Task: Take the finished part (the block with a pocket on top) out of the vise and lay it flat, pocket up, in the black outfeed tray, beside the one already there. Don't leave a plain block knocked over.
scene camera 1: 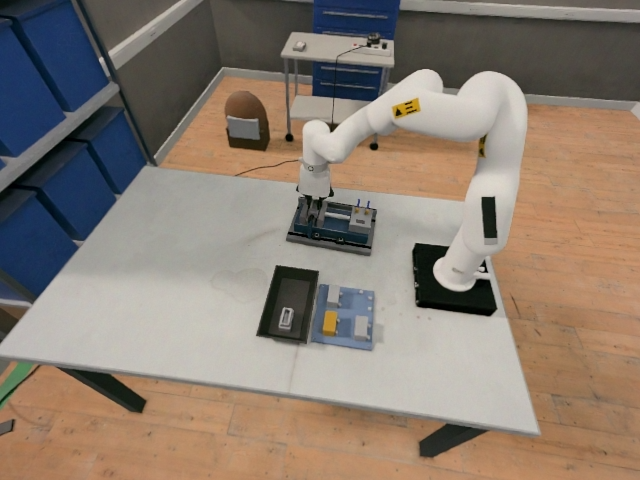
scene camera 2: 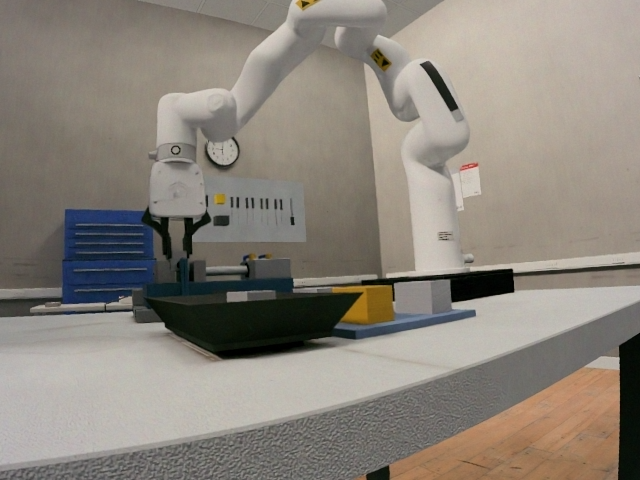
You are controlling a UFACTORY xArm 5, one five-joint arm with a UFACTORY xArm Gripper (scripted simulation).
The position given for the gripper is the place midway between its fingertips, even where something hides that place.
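Observation:
Visible here: a yellow block (scene camera 2: 375, 306); the gripper (scene camera 1: 314, 206).

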